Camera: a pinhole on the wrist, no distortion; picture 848 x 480 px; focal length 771.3 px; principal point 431.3 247.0 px. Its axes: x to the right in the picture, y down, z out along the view. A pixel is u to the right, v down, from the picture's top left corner.
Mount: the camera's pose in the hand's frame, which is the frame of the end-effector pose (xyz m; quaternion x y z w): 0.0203 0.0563 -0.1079 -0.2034 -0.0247 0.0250 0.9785
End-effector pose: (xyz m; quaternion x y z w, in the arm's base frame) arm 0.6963 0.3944 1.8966 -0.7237 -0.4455 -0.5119 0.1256
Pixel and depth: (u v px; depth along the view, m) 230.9 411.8 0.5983
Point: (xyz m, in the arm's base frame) 1.2341 0.3191 1.6875
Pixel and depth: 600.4 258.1 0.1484
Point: 0.8097 0.3672 1.9541
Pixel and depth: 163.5 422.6 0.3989
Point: 1.0447 0.2919 1.7566
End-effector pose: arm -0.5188 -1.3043 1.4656 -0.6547 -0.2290 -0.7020 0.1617
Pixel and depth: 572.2 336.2 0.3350
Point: -0.2469 -1.3933 1.5575
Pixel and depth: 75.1 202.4 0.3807
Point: -0.2044 -1.3367 1.3189
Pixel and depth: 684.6 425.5 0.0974
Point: -0.4834 -1.4141 1.5228
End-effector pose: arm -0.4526 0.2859 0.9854 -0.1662 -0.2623 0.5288 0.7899
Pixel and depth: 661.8 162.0 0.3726
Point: -0.6983 0.4514 1.1235
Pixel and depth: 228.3 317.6 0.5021
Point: -0.9067 0.2611 1.0601
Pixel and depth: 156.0 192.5 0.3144
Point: -0.7100 0.2418 1.0252
